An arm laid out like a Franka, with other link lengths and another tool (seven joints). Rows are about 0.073 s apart.
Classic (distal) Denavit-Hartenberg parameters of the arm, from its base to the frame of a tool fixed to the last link. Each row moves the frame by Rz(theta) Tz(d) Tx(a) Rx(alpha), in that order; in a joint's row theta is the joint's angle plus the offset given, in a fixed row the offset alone. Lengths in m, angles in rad.
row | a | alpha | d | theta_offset
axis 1 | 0 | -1.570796 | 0.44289 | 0
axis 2 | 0 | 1.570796 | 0 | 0
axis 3 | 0.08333 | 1.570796 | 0.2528 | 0
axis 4 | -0.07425 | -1.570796 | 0 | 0
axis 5 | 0 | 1.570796 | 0.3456 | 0
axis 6 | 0.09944 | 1.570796 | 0 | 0
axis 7 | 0.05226 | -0.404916 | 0.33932 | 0.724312
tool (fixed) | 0 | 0 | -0.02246 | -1.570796
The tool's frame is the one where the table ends.
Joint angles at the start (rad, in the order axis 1, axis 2, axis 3, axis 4, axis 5, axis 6, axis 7):
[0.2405, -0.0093, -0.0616, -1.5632, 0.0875, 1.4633, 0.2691]
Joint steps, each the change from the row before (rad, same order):
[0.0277, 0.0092, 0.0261, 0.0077, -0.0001, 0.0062, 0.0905]
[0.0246, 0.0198, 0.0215, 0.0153, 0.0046, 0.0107, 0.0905]
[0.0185, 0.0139, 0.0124, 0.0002, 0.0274, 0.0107, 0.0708]
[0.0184, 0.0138, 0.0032, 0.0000, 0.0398, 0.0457, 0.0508]
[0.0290, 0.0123, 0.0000, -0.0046, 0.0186, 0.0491, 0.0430]
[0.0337, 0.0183, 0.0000, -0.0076, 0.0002, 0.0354, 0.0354]
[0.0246, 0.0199, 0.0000, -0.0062, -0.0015, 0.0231, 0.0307]
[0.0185, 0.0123, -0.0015, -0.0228, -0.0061, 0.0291, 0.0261]
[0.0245, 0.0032, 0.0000, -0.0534, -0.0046, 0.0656, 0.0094]
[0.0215, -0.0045, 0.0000, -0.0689, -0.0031, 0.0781, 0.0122]
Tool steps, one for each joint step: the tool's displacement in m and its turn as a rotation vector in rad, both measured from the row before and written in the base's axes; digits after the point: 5 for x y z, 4 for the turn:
[-0.00425, 0.02505, -0.00071, -0.0091, 0.0014, -0.0365]
[-0.00193, 0.02353, -0.00260, -0.0035, 0.0010, -0.0446]
[-0.00627, 0.02275, -0.00653, 0.0179, 0.0164, -0.0403]
[0.00457, 0.02563, -0.00295, 0.0423, -0.0117, -0.0353]
[0.00467, 0.02314, -0.00357, 0.0242, -0.0171, -0.0221]
[0.00000, 0.01890, -0.00994, 0.0005, -0.0027, -0.0074]
[-0.00179, 0.01277, -0.01170, -0.0053, 0.0072, -0.0096]
[-0.00197, 0.00645, -0.01447, -0.0110, 0.0070, -0.0131]
[-0.00092, 0.01154, -0.01945, -0.0028, -0.0086, 0.0051]
[-0.00193, 0.00920, -0.02084, -0.0002, -0.0121, -0.0024]

